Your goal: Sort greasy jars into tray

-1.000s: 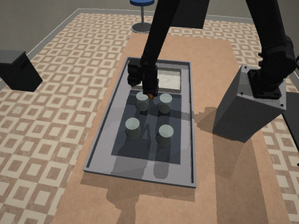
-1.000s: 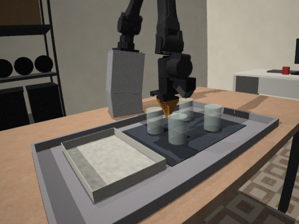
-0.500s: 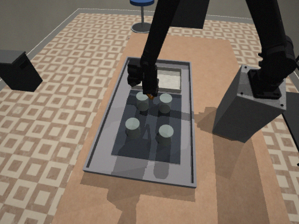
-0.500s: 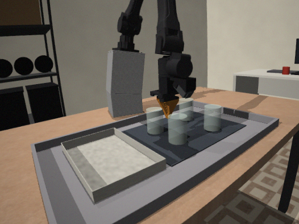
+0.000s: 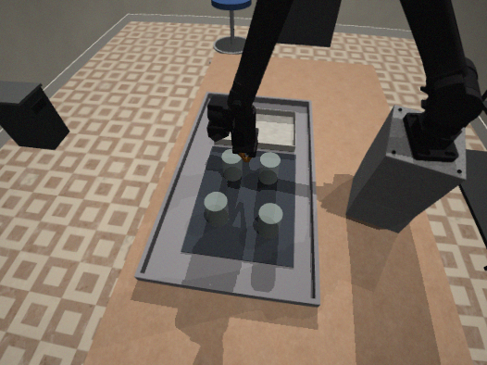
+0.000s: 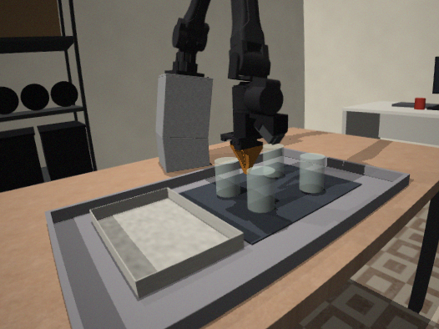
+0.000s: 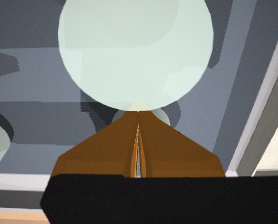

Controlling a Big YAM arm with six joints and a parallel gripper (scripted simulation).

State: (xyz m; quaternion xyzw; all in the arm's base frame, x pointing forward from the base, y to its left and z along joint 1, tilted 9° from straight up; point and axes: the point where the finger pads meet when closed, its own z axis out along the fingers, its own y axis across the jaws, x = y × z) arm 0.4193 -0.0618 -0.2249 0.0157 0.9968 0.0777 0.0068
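My hand is 2 cm to the left of the rimmed steel table top and 8 cm above it. Round my hand: pale tray (2 cm behind, 23 cm to the right, 7 cm below); then dark drying mat (1 cm behind, 9 cm to the left, 8 cm below).
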